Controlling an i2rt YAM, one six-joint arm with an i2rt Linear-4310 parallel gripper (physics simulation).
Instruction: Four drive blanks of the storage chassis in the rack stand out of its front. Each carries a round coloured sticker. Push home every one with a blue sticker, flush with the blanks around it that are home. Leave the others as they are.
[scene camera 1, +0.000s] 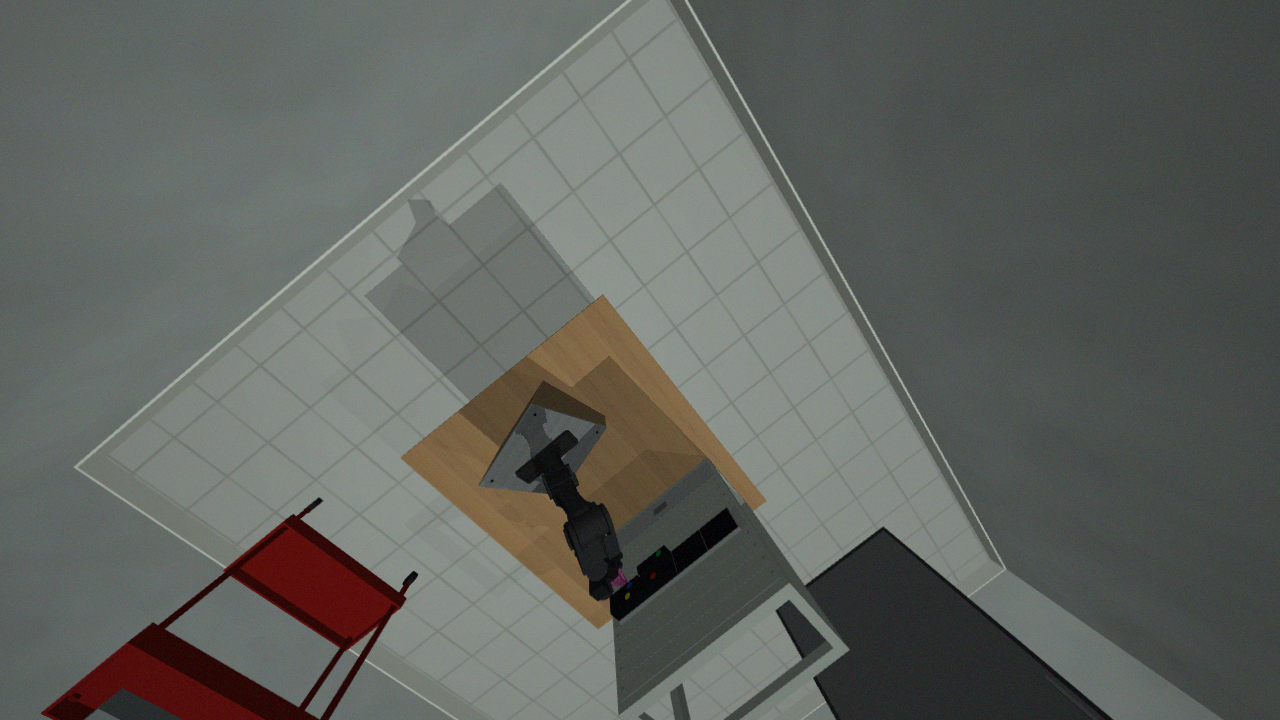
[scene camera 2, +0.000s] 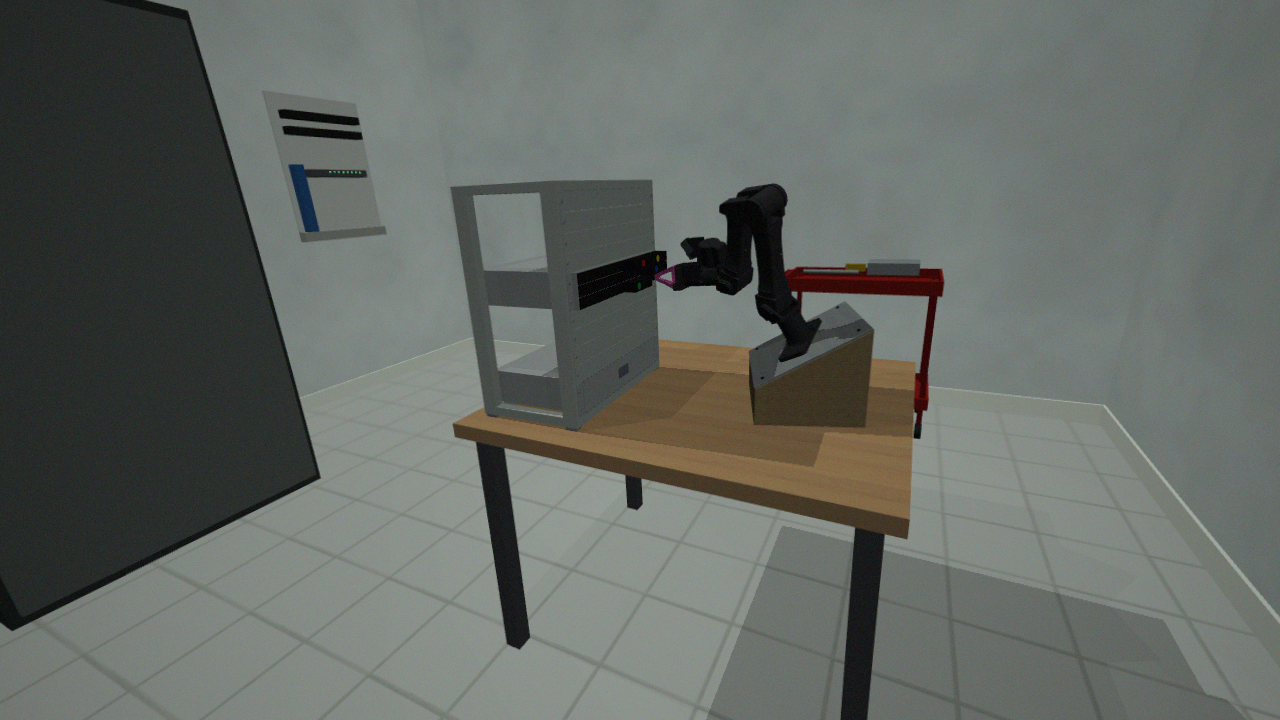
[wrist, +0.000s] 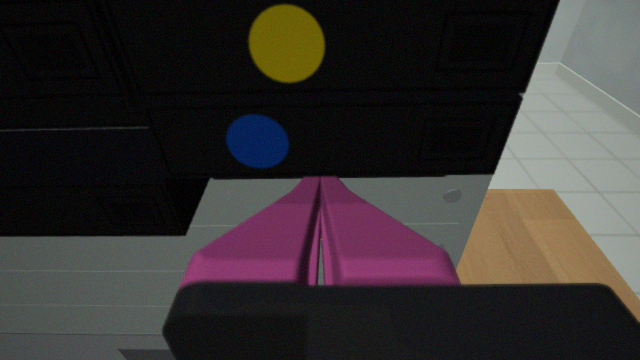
Note:
The pictures show: my gripper and a grey rack.

